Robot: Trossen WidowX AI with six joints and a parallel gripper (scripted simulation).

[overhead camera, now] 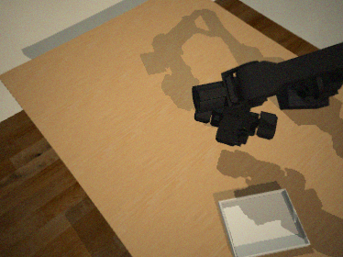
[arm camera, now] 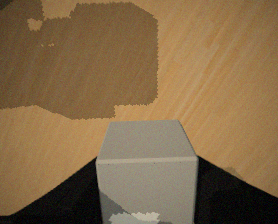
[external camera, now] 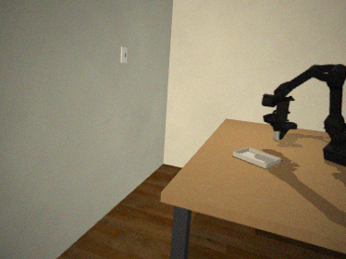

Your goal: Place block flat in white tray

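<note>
Right now the block is 20 mm below my hand. From my hand the other things lie so: white tray (80 mm ahead, 200 mm to the left, 90 mm below).
</note>
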